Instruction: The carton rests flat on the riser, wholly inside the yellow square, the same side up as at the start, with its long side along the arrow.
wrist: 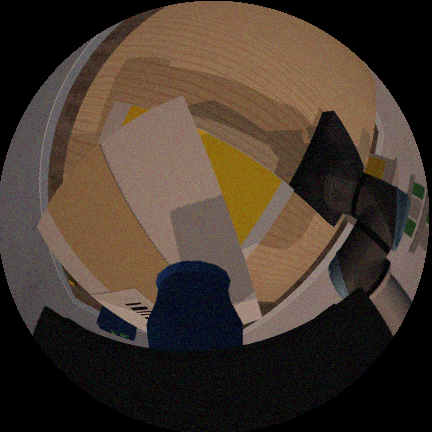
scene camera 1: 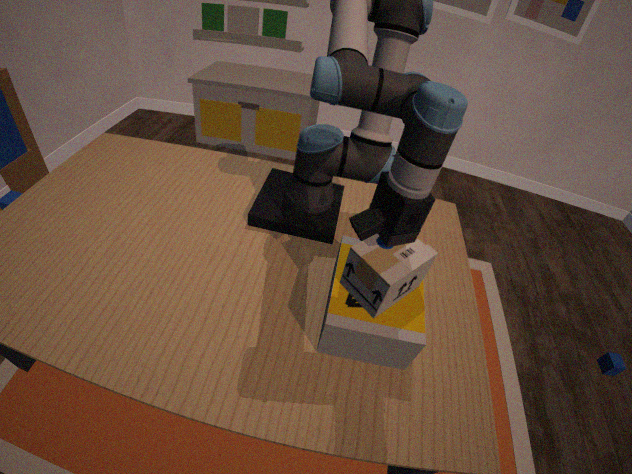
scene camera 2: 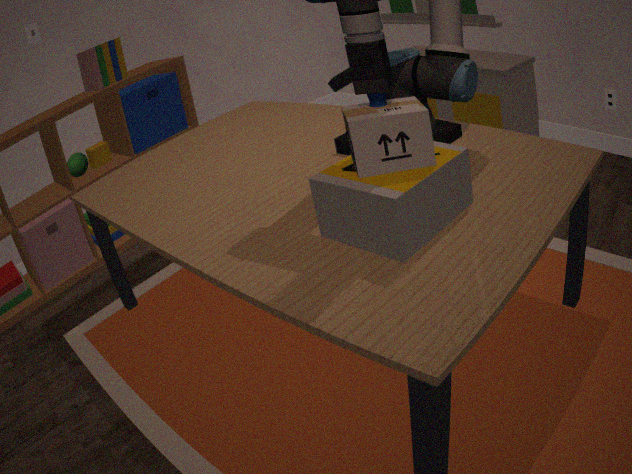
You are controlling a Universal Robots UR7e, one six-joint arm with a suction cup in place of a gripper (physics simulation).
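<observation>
My suction cup point(scene camera 1: 385, 245) point(scene camera 2: 377, 100) point(wrist: 192, 300) is on the top of the white and tan carton point(scene camera 1: 408, 283) point(scene camera 2: 393, 142) point(wrist: 160, 170) and holds it. The carton's printed arrows point up, and it is over the grey riser point(scene camera 1: 372, 339) point(scene camera 2: 357, 219) point(wrist: 266, 216). Its underside looks close above the yellow square point(scene camera 1: 408, 320) point(scene camera 2: 403, 179) point(wrist: 240, 185); whether it touches is unclear. The carton hides most of the black arrow point(scene camera 1: 352, 301) point(scene camera 2: 349, 167), whose ends show beside it. The long side looks roughly along that arrow.
The robot's black base point(scene camera 1: 285, 214) point(wrist: 325, 170) stands on the wooden table point(scene camera 1: 178, 255) point(scene camera 2: 219, 173) behind the riser. A wooden shelf unit point(scene camera 2: 113, 122) is beyond the table in the second scene view. A blue cube point(scene camera 1: 611, 363) lies on the floor at the right in the first.
</observation>
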